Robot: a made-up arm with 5 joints.
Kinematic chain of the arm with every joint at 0, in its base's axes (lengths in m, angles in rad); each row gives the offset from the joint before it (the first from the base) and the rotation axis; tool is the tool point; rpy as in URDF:
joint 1: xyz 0 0 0.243 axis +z
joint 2: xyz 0 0 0 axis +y
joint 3: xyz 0.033 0 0.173 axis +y
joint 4: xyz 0.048 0 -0.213 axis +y
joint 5: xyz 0.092 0 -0.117 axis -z
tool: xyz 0 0 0 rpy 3.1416 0 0
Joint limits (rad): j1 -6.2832..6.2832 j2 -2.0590..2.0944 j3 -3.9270..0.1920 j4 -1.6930..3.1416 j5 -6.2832..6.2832
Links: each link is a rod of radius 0.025 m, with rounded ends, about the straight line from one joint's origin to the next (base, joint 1, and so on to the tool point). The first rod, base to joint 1, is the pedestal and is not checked.
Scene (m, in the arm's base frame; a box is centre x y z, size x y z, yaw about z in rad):
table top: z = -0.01
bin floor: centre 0.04 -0.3 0 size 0.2 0.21 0.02 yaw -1.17
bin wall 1: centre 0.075 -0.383 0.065 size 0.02 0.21 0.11 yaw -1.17
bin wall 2: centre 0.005 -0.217 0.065 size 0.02 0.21 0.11 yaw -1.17
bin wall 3: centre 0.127 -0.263 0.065 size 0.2 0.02 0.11 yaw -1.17
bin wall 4: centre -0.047 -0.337 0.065 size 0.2 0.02 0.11 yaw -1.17
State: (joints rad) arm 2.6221 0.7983 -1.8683 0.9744 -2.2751
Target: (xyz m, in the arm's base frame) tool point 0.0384 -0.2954 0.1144
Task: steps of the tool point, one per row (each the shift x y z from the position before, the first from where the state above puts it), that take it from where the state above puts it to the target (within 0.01 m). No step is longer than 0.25 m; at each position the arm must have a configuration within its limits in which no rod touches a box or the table.
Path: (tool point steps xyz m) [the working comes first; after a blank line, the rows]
Joints at the target: 4.8417 0.5436 -1.3596 1.5353 -2.2751
Straight joint move there: touches bin wall 4.

1: -0.0477 -0.1117 0.0429
2: -0.0129 -0.1208 0.0427
3: 0.0229 -0.1184 0.0420
4: 0.0558 -0.1048 0.0410
5: 0.0821 -0.0818 0.0396
6: 0.0996 -0.0524 0.0380
7: 0.1063 -0.0196 0.0359
8: 0.0715 -0.0076 -0.1957
9: 0.0597 0.0936 -0.1443

